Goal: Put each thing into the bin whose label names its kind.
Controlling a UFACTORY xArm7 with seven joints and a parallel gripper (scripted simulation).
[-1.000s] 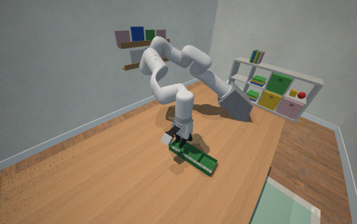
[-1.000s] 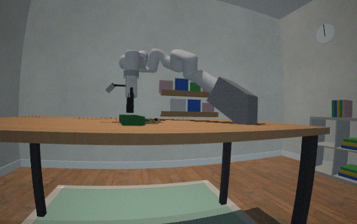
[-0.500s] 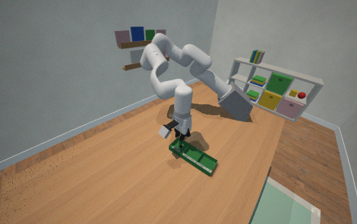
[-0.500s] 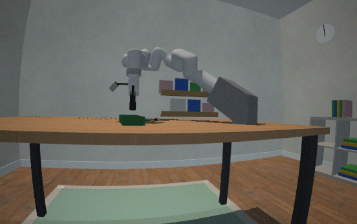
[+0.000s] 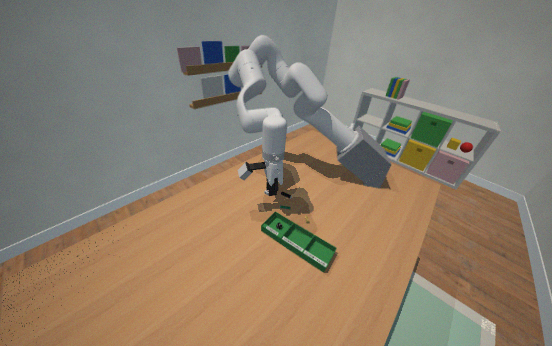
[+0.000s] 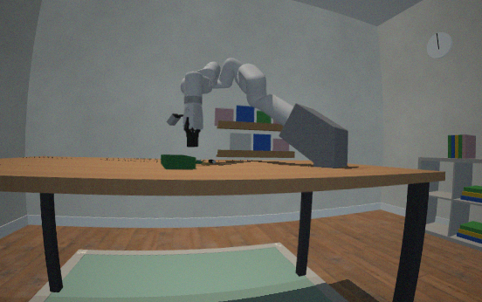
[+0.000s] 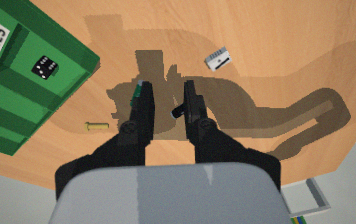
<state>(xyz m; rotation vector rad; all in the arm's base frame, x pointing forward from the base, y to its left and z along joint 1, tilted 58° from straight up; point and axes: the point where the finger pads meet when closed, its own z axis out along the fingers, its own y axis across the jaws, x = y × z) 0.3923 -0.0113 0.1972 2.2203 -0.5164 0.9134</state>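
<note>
Right now my hand is 4 cm past the white-grey piece, 5 cm to the left of it and 8 cm above it. Round my hand: black die: 9 cm ahead, 10 cm to the left, 7 cm below; green battery: 1 cm behind, 6 cm to the left, 8 cm below; black battery: 8 cm behind, 3 cm to the left, 8 cm below.
</note>
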